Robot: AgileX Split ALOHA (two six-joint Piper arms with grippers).
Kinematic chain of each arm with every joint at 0, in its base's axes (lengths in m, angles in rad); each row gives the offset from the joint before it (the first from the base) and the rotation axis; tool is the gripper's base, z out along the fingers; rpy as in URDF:
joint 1: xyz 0 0 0.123 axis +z
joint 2: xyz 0 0 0 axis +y
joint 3: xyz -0.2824 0 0.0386 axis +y
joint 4: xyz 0.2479 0 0.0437 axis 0.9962 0 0.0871
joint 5: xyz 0 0 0 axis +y
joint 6: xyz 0.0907 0 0.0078 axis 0.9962 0 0.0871
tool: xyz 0 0 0 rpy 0 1.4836 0
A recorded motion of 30 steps. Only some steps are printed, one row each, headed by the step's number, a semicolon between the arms.
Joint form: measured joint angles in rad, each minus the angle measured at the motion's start. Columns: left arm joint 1, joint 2, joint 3, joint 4, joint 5, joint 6; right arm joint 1, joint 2, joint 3, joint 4, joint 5, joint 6.
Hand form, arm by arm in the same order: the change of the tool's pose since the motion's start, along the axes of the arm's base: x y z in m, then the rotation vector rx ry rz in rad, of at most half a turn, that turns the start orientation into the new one. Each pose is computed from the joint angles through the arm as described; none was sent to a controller.
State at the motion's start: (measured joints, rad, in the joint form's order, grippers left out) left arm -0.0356 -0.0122 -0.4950 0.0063 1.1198 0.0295; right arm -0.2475 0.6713 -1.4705 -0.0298 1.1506 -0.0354
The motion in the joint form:
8: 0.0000 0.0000 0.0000 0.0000 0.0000 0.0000; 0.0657 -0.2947 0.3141 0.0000 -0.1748 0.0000
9: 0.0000 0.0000 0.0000 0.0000 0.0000 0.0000; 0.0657 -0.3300 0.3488 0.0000 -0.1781 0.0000
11: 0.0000 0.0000 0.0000 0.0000 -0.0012 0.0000; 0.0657 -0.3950 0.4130 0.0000 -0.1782 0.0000
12: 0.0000 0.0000 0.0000 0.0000 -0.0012 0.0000; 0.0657 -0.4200 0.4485 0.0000 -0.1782 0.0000
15: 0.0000 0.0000 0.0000 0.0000 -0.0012 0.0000; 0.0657 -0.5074 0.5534 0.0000 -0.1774 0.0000
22: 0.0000 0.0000 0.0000 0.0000 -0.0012 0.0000; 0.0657 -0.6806 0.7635 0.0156 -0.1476 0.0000
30: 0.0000 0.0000 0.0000 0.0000 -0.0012 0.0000; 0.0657 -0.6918 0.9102 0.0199 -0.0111 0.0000
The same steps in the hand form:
8: 0.0000 0.0000 0.0000 0.0000 0.0000 0.0000; -0.0433 0.0103 -0.0550 -0.0370 -0.1509 0.0689
9: 0.0000 0.0000 0.0000 0.0000 0.0000 0.0000; -0.0480 0.0112 -0.0634 -0.0379 -0.1547 0.0690
11: 0.0001 0.0000 0.0001 0.0000 -0.0012 0.0000; -0.0560 0.0127 -0.0800 -0.0381 -0.1556 0.0690
12: 0.0001 0.0000 0.0001 0.0000 -0.0012 0.0000; -0.0567 0.0128 -0.0890 -0.0358 -0.1454 0.0690
15: 0.0001 0.0000 0.0001 0.0000 -0.0012 0.0000; -0.0617 0.0137 -0.1167 -0.0319 -0.1275 0.0690
22: 0.0001 0.0000 0.0001 0.0000 -0.0012 0.0000; -0.0655 0.0156 -0.1766 -0.0061 -0.0649 0.0795
30: 0.0001 0.0000 0.0001 0.0000 -0.0012 0.0000; -0.0493 0.0129 -0.2263 0.0579 0.1996 0.0796

